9 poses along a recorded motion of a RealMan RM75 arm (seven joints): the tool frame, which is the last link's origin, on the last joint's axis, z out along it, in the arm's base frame.
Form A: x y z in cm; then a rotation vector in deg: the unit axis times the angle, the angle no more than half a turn.
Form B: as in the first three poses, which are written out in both.
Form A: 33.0, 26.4, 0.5, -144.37, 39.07, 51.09
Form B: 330, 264, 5, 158.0, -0.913, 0.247, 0.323
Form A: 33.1, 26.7, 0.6, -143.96, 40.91, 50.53
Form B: 331, 267, 6, 158.0, -0.911, 0.259, 0.320
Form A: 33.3, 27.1, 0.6, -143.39, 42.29, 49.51
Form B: 333, 271, 6, 157.5, -0.911, 0.269, 0.314
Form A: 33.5, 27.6, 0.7, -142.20, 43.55, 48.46
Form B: 335, 276, 7, 156.4, -0.909, 0.278, 0.310
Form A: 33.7, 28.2, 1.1, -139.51, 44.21, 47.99
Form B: 337, 282, 11, 154.0, -0.906, 0.287, 0.312
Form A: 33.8, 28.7, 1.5, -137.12, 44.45, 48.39
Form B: 338, 287, 15, 152.1, -0.902, 0.292, 0.318
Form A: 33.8, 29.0, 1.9, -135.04, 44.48, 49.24
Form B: 338, 290, 19, 150.5, -0.898, 0.296, 0.327
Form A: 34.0, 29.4, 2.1, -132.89, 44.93, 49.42
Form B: 340, 294, 21, 148.7, -0.893, 0.302, 0.332
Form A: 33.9, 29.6, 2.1, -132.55, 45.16, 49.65
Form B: 339, 296, 21, 148.6, -0.892, 0.304, 0.334
